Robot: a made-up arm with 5 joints.
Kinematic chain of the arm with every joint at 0, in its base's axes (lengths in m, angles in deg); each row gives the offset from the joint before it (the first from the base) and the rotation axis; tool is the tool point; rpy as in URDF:
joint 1: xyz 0.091 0 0.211 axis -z
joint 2: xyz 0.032 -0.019 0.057 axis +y
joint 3: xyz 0.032 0 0.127 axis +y
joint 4: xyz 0.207 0 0.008 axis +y
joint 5: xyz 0.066 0.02 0 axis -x
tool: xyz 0 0 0 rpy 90 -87.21 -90
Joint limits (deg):
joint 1: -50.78..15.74
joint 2: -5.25..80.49
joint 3: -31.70..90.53
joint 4: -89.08..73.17
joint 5: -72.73..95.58
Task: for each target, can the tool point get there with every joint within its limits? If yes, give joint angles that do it. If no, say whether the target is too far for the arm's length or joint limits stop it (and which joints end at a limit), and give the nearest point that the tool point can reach.
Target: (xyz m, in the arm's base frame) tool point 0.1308 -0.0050 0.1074
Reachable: yes | joints 8.54 25.91 79.29 11.49 72.54
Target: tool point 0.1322 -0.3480 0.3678
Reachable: no: joint limits stop it (at a limit: joint 1, joint 2, joint 3) | nearest point 0.0310 -0.0719 0.2565 | short by 0.314 m
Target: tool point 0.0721 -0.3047 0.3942
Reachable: no: joint limits stop it (at a limit: joint 1, joint 2, joint 3) | nearest point 0.0328 -0.0698 0.2601 | short by 0.273 m
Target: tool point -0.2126 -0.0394 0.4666
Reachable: no: joint limits stop it (at a limit: joint 2, joint 3) | nearest point 0.0030 -0.0114 0.2624 | short by 0.298 m
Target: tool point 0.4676 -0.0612 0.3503
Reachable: yes | joints 9.38 23.75 -12.16 -22.72 -57.88
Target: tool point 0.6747 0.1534 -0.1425
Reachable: no: too far | nearest point 0.4349 0.0904 0.0647 | short by 0.323 m
